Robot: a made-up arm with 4 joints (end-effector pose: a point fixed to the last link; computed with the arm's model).
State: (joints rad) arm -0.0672 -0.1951 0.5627 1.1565
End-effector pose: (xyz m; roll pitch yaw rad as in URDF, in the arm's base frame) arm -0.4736 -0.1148 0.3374 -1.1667 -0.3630 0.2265
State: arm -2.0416 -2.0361 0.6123 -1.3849
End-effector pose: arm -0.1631 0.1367 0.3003 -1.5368 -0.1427 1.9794
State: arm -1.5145 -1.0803 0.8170 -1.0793
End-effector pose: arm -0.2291 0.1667 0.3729 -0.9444 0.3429 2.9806
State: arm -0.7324 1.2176 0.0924 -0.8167
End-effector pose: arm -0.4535 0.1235 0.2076 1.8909 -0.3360 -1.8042
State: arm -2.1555 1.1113 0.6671 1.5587
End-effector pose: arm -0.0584 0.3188 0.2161 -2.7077 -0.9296 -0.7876
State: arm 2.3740 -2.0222 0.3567 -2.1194
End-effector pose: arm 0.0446 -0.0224 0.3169 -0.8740 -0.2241 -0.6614
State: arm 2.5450 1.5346 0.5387 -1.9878
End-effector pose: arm 0.2075 -0.1180 0.2083 2.2231 -0.0539 2.2191
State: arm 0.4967 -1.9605 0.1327 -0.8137
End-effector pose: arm -0.2196 -0.1831 0.3432 -1.3197 0.3125 -1.5701
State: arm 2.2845 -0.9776 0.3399 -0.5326
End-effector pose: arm 0.0895 -0.1450 0.3880 -0.4707 0.4260 0.9803
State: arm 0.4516 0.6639 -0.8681 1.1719
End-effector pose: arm -0.3504 -0.2382 0.2035 1.9923 -0.6311 -2.0963
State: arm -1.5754 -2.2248 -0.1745 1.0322
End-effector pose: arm -0.2479 0.1587 0.3561 -1.0221 1.0050 -1.9169
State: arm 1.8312 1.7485 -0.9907 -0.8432
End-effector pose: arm 0.0259 -0.2075 0.1715 -2.7704 -0.8903 0.4763
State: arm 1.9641 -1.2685 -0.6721 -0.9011
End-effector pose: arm 0.0679 -0.2201 0.3902 0.1850 0.8678 0.1841
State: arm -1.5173 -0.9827 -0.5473 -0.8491
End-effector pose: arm -0.2648 0.2543 0.3843 0.4608 0.8056 -2.9919
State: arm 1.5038 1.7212 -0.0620 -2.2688
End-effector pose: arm -0.0123 -0.3148 0.1683 2.2472 -0.7004 1.8397
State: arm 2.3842 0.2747 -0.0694 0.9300
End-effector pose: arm 0.1865 -0.1783 0.2590 0.1201 -1.2867 1.5399
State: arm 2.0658 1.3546 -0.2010 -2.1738
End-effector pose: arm 0.1378 -0.2284 0.1838 2.3510 -0.4591 2.3328
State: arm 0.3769 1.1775 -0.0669 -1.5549
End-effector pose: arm -0.4063 -0.2644 0.2063 2.1840 -0.1944 0.0072
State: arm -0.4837 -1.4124 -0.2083 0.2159
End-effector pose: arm -0.3962 0.0011 0.3814 -0.5353 0.3167 -1.4077
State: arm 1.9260 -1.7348 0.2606 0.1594
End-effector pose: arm 0.0165 -0.1650 0.3667 -1.1944 0.7271 0.8946
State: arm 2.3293 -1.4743 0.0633 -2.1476
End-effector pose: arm 0.0909 -0.0637 0.3822 -0.8265 0.5552 -0.9125
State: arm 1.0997 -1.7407 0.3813 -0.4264
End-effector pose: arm -0.1324 -0.2129 0.3554 -1.3686 0.5316 -0.5006
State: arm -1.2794 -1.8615 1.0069 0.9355
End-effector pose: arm -0.2777 0.1025 0.3407 0.7460 1.3605 0.6472
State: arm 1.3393 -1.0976 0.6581 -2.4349
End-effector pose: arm -0.0614 -0.2357 0.3819 -0.7167 0.4687 -1.7940
